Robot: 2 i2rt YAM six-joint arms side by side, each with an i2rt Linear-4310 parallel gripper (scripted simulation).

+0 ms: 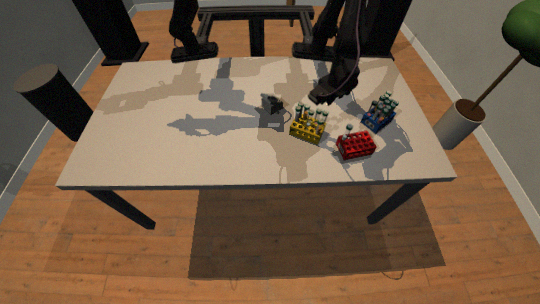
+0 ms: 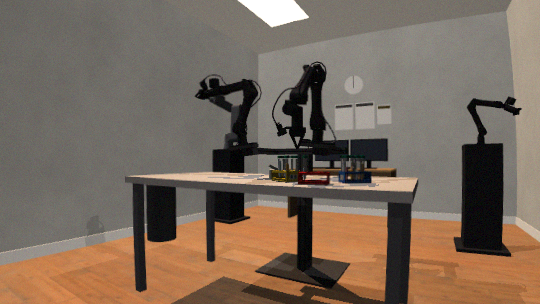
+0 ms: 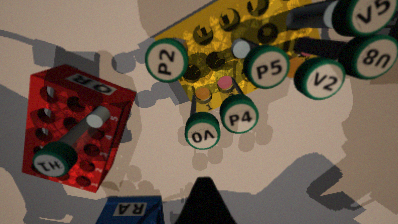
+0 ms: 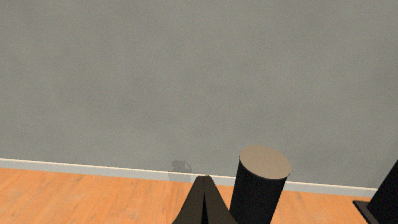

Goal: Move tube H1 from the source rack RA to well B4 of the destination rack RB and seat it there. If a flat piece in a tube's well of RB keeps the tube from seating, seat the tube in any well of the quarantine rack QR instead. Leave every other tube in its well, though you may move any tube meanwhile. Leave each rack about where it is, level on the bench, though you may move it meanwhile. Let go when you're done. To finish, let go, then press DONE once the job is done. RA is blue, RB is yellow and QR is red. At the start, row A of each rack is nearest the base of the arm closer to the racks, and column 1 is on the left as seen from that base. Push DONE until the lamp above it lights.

Labels:
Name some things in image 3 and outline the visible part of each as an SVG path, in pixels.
A red rack QR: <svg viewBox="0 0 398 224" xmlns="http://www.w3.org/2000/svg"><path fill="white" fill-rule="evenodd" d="M31 74L22 173L96 193L113 166L137 92L80 71L78 68L68 64ZM45 108L51 110L50 117L46 115L44 111ZM109 110L110 118L77 153L78 160L69 173L62 177L49 177L35 169L32 158L41 149L40 146L43 147L47 143L57 141L86 115L94 111L97 106L103 106ZM47 86L55 89L53 98L48 94Z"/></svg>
A tube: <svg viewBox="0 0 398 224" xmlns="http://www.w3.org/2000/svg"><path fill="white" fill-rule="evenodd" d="M109 110L106 107L97 106L94 111L91 111L58 141L46 144L33 156L32 162L34 167L40 173L49 177L62 177L66 175L78 160L77 153L110 118Z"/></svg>

